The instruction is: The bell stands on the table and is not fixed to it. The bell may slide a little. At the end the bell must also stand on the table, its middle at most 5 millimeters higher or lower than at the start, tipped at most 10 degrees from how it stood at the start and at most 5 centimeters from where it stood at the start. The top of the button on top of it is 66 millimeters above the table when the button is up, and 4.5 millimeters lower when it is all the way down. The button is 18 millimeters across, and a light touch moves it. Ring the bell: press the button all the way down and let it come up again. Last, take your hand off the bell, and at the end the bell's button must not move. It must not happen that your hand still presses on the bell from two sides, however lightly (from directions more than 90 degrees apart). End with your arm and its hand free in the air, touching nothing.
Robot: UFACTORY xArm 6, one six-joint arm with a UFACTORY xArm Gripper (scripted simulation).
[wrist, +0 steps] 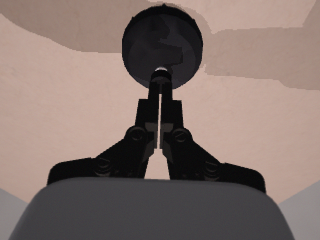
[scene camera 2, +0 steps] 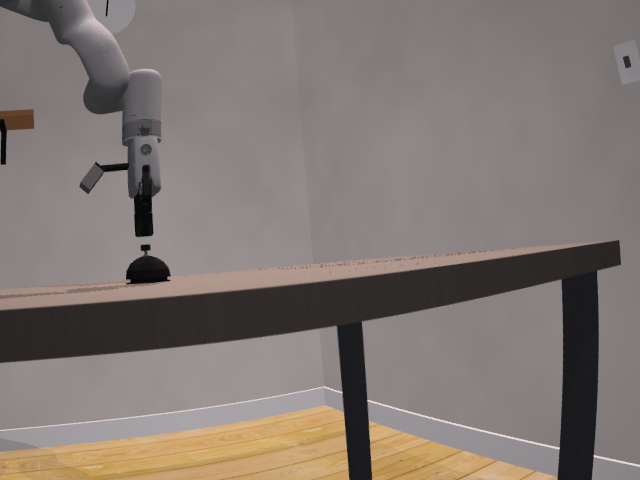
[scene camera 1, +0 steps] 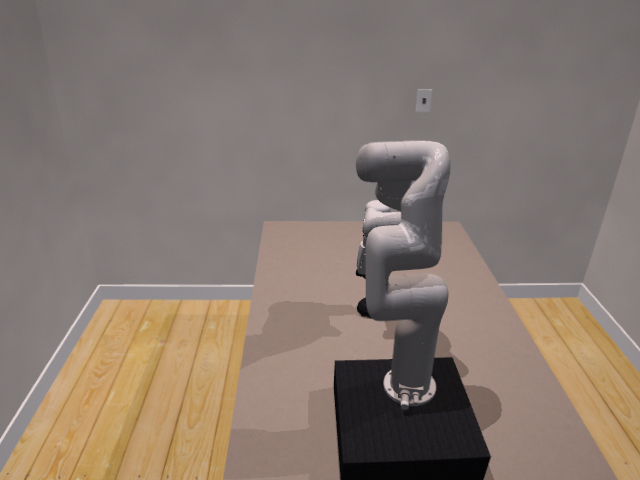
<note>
In view: the gripper (scene camera 2: pixel 144 236) and a bell (scene camera 2: pixel 147 269).
The bell also shows in the wrist view (wrist: pixel 174 43). The gripper shows as well in the wrist view (wrist: pixel 160 97).
</note>
